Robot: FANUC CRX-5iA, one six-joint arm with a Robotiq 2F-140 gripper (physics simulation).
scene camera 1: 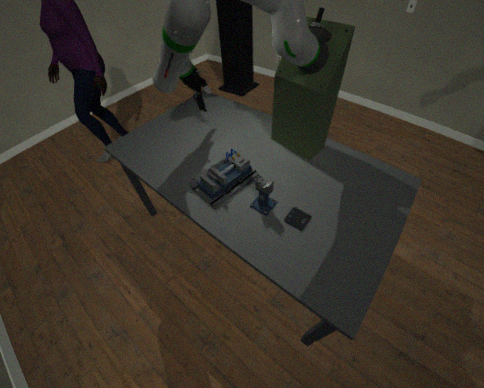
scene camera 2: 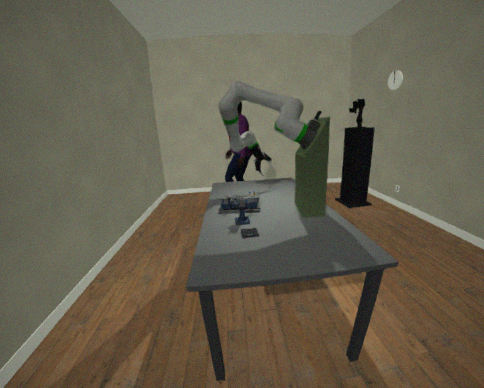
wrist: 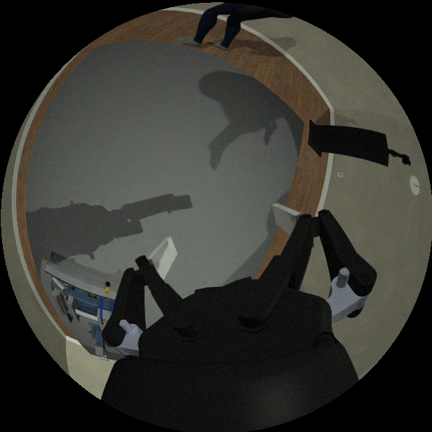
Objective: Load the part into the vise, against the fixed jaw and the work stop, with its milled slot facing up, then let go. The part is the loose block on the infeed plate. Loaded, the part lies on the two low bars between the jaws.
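Seen in the pictures: gripper, fingertip midpoint: (scene camera 1: 209, 103) (scene camera 2: 267, 171); arm's base, link origin: (scene camera 1: 312, 56) (scene camera 2: 310, 138).
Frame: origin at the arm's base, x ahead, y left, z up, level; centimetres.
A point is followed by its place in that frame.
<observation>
The vise (scene camera 1: 223, 176) (scene camera 2: 240, 204) (wrist: 82, 305), with a blue body and grey jaws, stands on the table; in the wrist view it is at the lower left, partly behind a finger. Pale pieces show on it, but I cannot tell whether one is the part, nor make out a slot or contact with the bars, fixed jaw or work stop. A dark square plate (scene camera 1: 298, 218) @(y 23.3, x 46.7, z -48.7 cm) (scene camera 2: 249, 232) @(y 23.6, x 46.7, z -48.7 cm) lies on the table, possibly the infeed plate; I cannot make out a block on it. My gripper (scene camera 1: 204, 99) @(y -52.9, x 15.0, z -30.7 cm) (scene camera 2: 265, 166) @(y -52.9, x 15.0, z -30.7 cm) (wrist: 222, 230) is open and empty, above the table's far end, away from the vise.
A small blue-based stand (scene camera 1: 263, 204) @(y 7.1, x 49.9, z -46.9 cm) (scene camera 2: 242, 220) @(y 8.9, x 48.5, z -47.6 cm) with a grey top is between vise and dark plate. A green pedestal (scene camera 1: 305, 110) @(y 3.5, x 7.4, z -21.9 cm) (scene camera 2: 311, 185) @(y 11.9, x 4.1, z -27.9 cm) carries the arm beside the table (scene camera 1: 380, 200) @(y 51.8, x 15.1, z -49.5 cm) (scene camera 2: 295, 260) @(y 53.6, x 31.0, z -49.5 cm). A person (scene camera 1: 75, 45) (scene camera 2: 242, 150) and a black pedestal (scene camera 1: 236, 50) (scene camera 2: 357, 165) are beyond.
</observation>
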